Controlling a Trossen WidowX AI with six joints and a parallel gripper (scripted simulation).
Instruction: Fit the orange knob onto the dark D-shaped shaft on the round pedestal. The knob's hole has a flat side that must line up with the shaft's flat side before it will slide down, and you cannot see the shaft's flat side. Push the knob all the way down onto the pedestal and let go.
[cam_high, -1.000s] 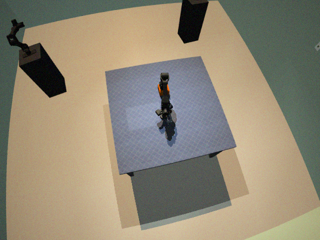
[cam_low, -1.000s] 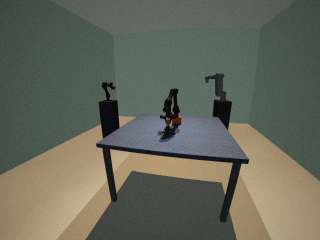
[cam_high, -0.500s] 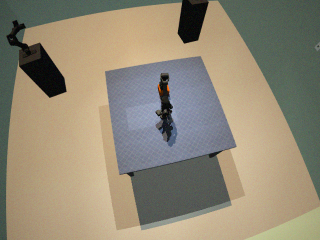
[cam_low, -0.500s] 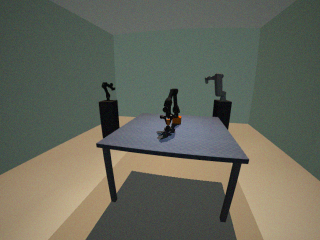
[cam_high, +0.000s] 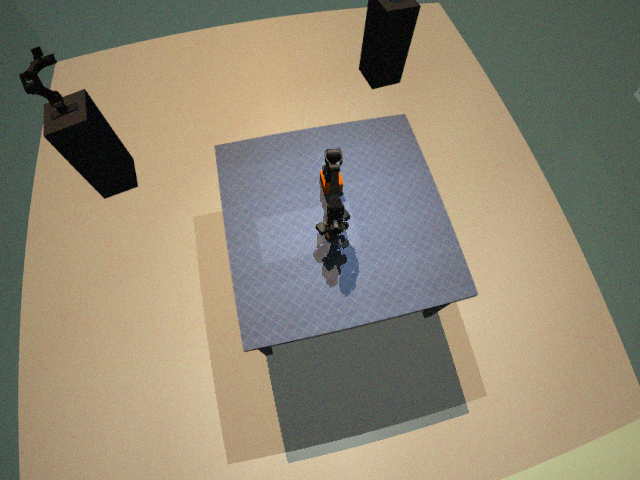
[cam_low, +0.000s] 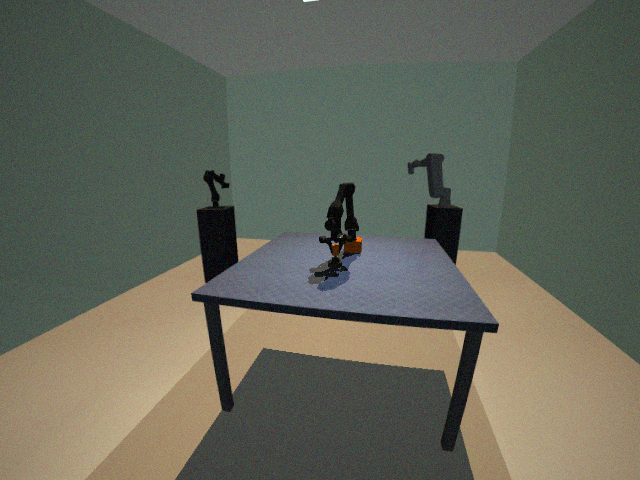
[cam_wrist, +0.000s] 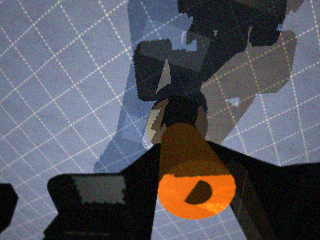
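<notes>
Right now my gripper tip is 2 cm below the orange knob. The rest, counted from my gripper tip: dark shaft 4 cm below.
</notes>
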